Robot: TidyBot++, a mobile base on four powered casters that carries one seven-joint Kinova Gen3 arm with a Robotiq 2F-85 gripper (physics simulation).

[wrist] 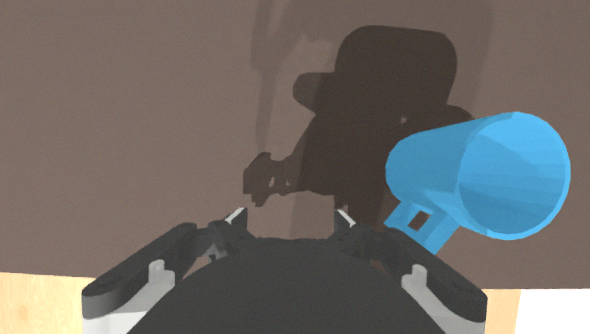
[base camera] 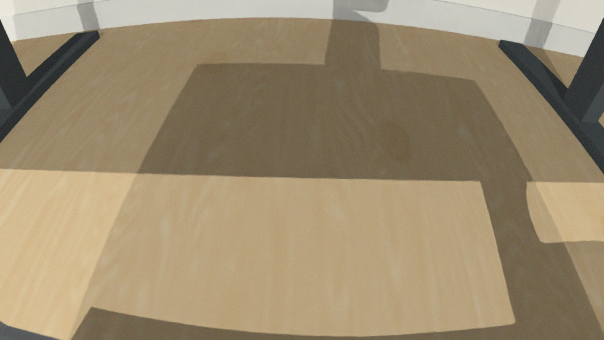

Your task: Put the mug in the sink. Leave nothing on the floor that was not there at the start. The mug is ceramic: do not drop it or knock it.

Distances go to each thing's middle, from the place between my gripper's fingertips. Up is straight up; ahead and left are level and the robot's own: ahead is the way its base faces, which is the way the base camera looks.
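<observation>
There is the blue mug (wrist: 506, 176), and my hand is 150 mm to the left of it, 50 mm short of it and 10 mm below it.
</observation>
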